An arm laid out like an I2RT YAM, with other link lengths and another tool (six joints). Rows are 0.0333 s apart.
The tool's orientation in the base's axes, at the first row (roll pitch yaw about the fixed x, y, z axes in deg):
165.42, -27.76, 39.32
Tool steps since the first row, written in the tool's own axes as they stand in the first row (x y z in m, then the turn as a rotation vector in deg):
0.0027, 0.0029, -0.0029, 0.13, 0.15, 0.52
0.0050, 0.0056, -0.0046, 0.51, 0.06, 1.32
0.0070, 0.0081, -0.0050, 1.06, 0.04, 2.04
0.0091, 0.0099, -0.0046, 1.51, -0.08, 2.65
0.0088, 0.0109, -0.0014, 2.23, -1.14, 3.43
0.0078, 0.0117, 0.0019, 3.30, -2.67, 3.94
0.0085, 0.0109, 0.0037, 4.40, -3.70, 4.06
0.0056, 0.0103, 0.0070, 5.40, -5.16, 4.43
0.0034, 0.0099, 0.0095, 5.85, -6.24, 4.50
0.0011, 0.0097, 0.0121, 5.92, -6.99, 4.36
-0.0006, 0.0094, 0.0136, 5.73, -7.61, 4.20
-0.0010, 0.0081, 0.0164, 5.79, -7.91, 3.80
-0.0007, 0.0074, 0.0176, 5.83, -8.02, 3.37
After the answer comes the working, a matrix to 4 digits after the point.
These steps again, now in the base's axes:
0.0019, -0.0011, 0.0044, 0.43, 0.00, -0.35
0.0040, -0.0022, 0.0075, 1.05, 0.36, -0.88
0.0065, -0.0032, 0.0093, 1.78, 0.75, -1.24
0.0091, -0.0035, 0.0104, 2.34, 1.15, -1.58
0.0110, -0.0042, 0.0077, 2.67, 2.50, -2.15
0.0124, -0.0051, 0.0046, 2.87, 4.41, -2.43
0.0134, -0.0039, 0.0032, 3.14, 5.88, -2.25
0.0128, -0.0047, -0.0011, 3.25, 7.68, -2.43
0.0123, -0.0054, -0.0043, 3.03, 8.82, -2.52
0.0120, -0.0063, -0.0077, 2.62, 9.47, -2.53
0.0114, -0.0068, -0.0098, 2.08, 9.86, -2.62
0.0119, -0.0057, -0.0127, 1.76, 10.10, -2.32
0.0123, -0.0049, -0.0138, 1.51, 10.18, -1.96

The tool's axes in the first row as the columns of a matrix, in the base's axes (rounded; the answer above uses it unrounded):
0.6846, 0.5225, 0.5082
0.5607, -0.8230, 0.0909
0.4658, 0.2228, -0.8564

